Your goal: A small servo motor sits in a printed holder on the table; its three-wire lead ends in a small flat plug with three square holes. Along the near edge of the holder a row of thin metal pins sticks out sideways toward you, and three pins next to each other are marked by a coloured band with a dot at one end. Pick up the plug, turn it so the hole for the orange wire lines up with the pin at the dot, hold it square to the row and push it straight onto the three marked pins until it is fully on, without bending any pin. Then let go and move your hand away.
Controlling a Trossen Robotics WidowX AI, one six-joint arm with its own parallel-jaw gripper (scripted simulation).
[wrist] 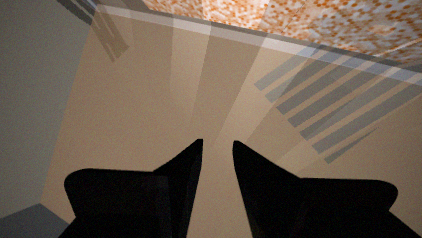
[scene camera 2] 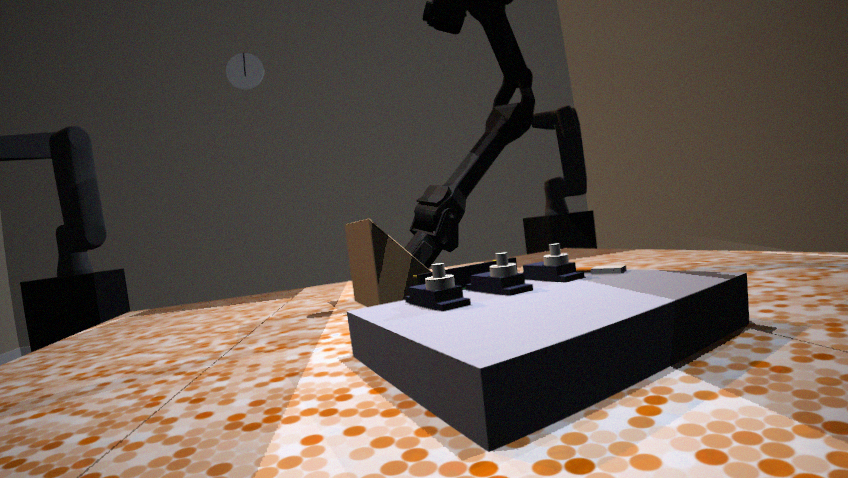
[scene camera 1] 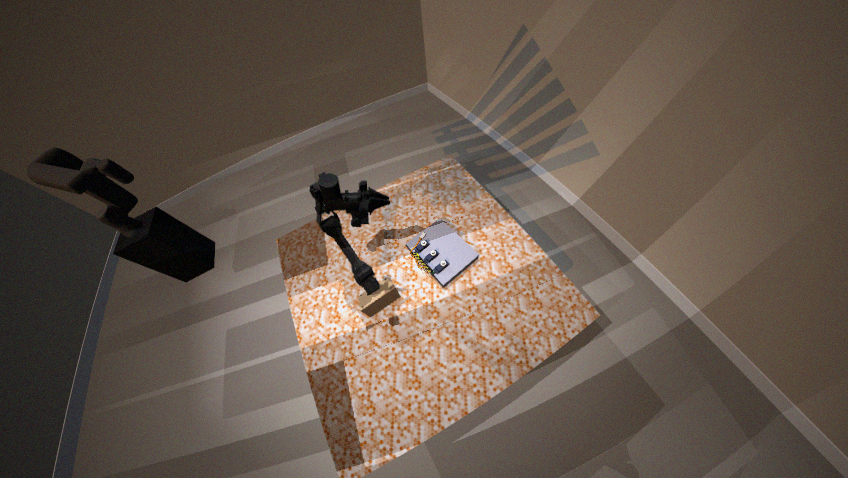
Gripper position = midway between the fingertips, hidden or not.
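Observation:
The gripper [scene camera 1: 389,200] appears also in the wrist view [wrist: 217,144]. A grey holder [scene camera 2: 496,371] is visible in scene camera 1 [scene camera 1: 451,247] too.

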